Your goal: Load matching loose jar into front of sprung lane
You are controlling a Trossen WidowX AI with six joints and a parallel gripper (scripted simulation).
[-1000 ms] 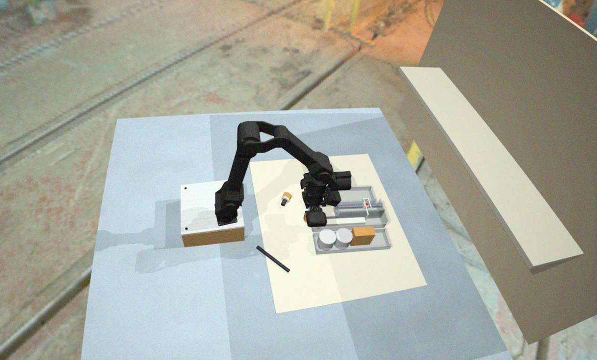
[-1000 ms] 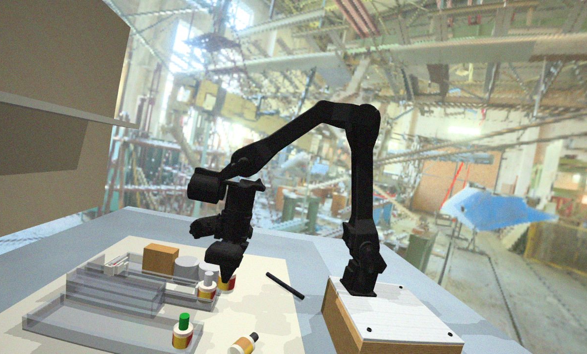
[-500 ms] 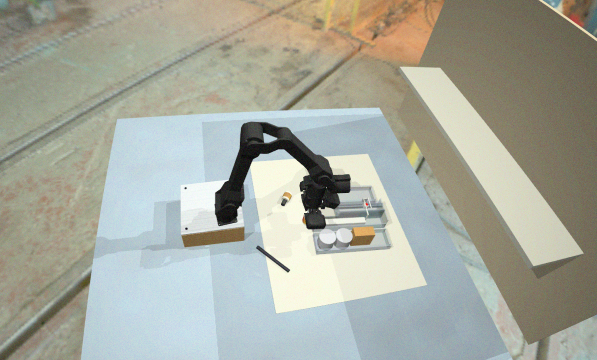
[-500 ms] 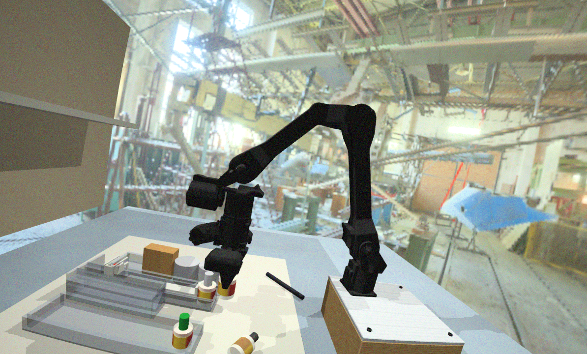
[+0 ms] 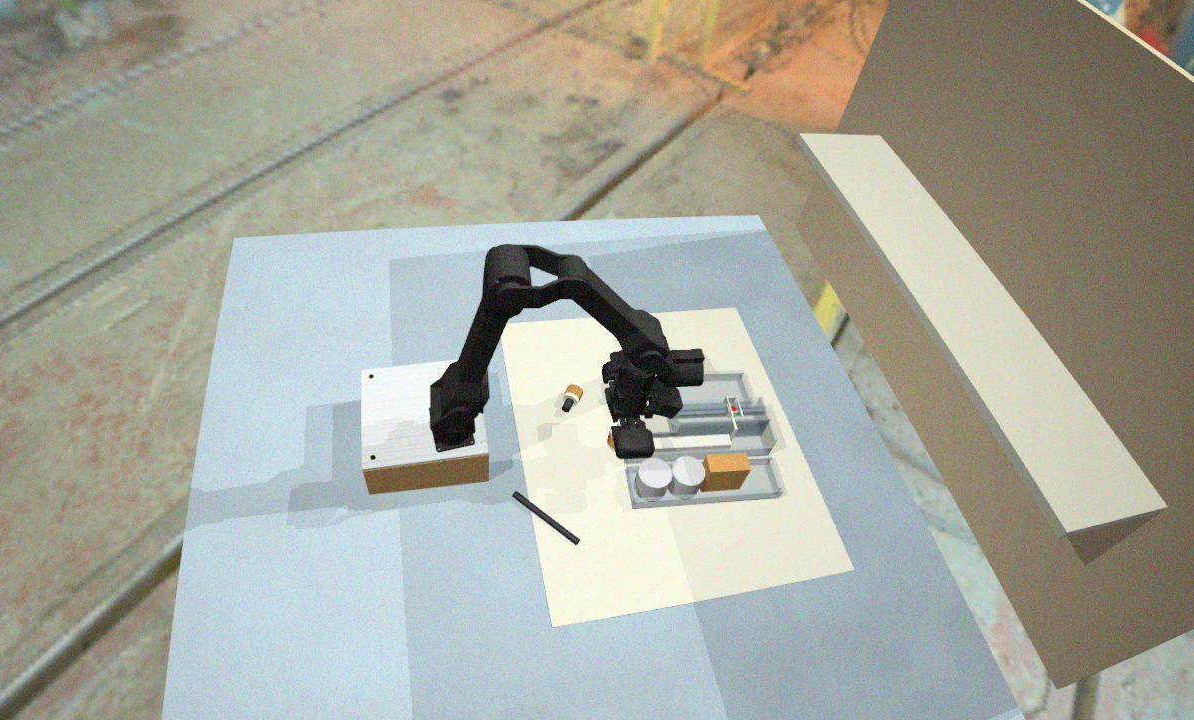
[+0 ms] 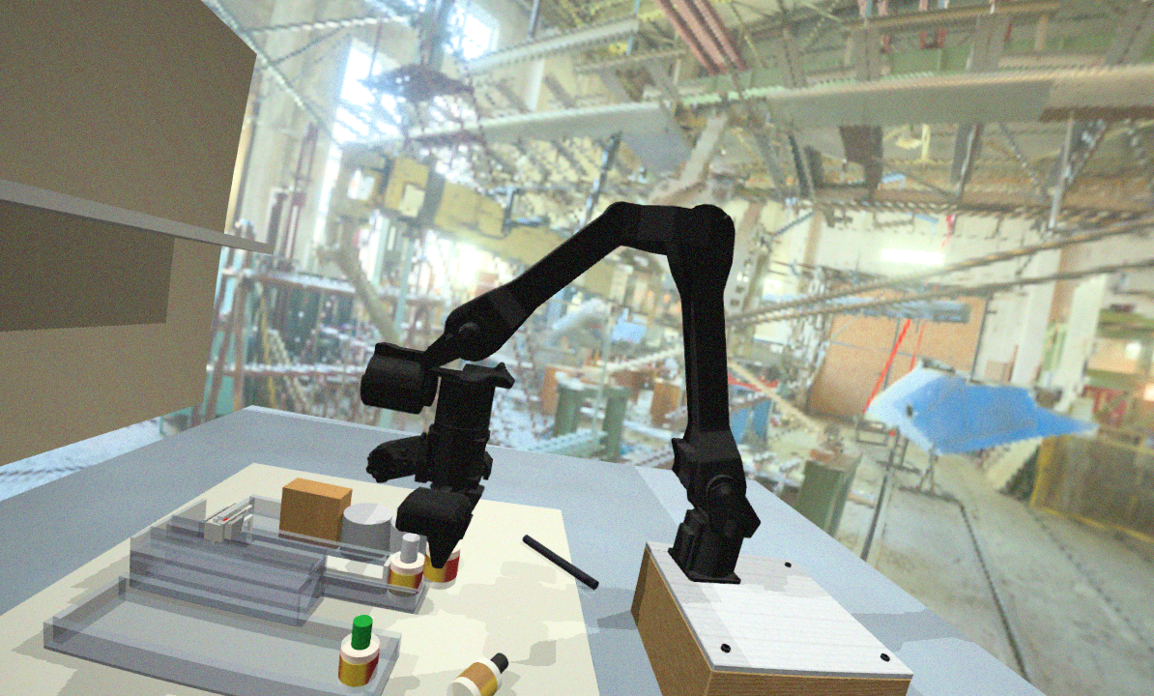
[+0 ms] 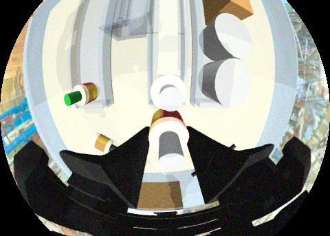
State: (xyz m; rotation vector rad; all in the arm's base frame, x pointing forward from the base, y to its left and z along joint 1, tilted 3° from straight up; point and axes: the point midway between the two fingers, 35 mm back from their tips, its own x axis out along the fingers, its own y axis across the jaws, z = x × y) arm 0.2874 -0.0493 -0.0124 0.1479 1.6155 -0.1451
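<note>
Now: the small bottle 5 cm behind my gripper tip, 12 cm to the left of it and 4 cm below it. The rest, counted from my gripper tip: white pusher plate (15 cm ahead, 1 cm below); then tan box (17 cm ahead, 11 cm to the right, 2 cm below); then black rod (16 cm behind, 10 cm to the right, 5 cm below).
</note>
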